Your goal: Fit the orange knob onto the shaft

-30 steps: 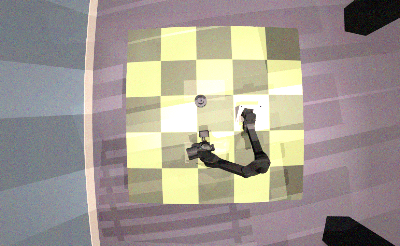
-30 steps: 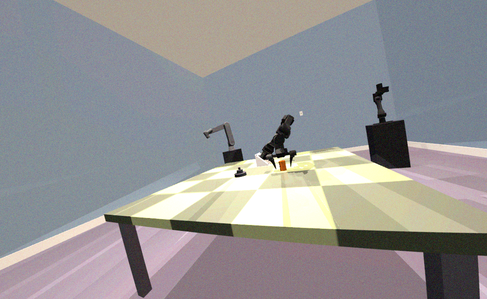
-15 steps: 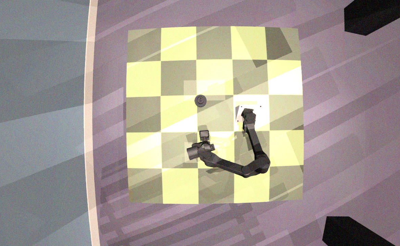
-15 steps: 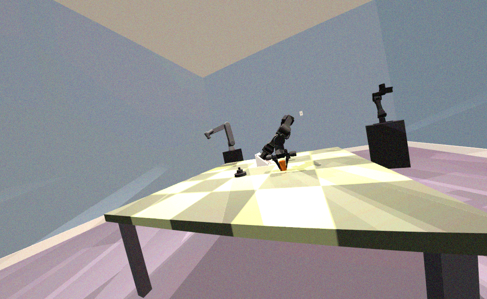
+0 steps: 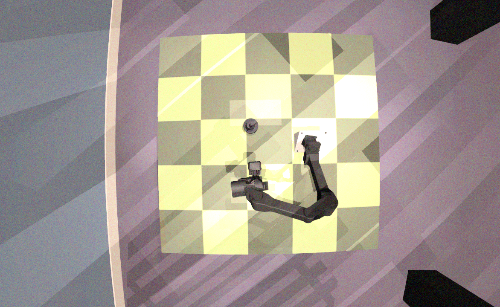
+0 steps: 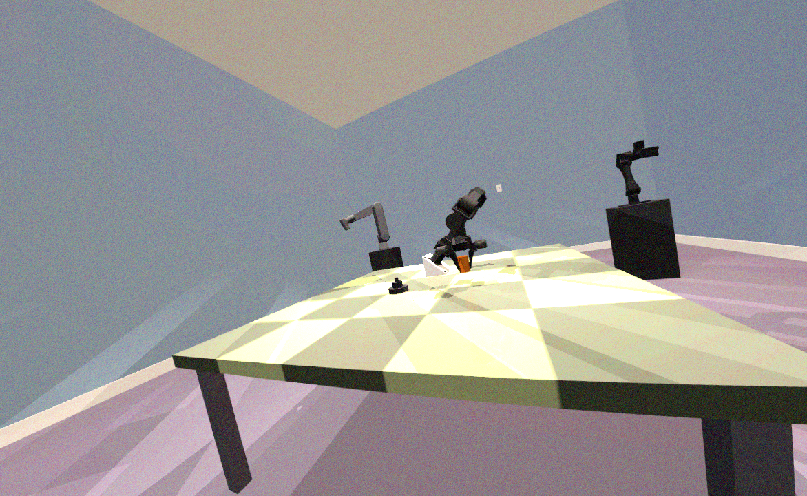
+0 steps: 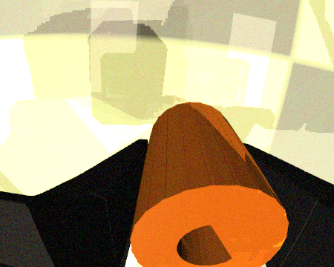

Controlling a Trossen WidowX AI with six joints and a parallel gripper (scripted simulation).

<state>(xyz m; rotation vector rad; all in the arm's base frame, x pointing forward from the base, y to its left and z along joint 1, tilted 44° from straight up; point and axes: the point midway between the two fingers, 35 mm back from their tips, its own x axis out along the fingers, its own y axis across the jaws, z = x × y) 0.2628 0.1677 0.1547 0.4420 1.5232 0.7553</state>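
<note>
Right now the D-shaped shaft is 280 mm to the right of my gripper tip, 50 mm ahead of it and 20 mm below it. Also, from my gripper tip: orange knob: 20 mm above.
</note>
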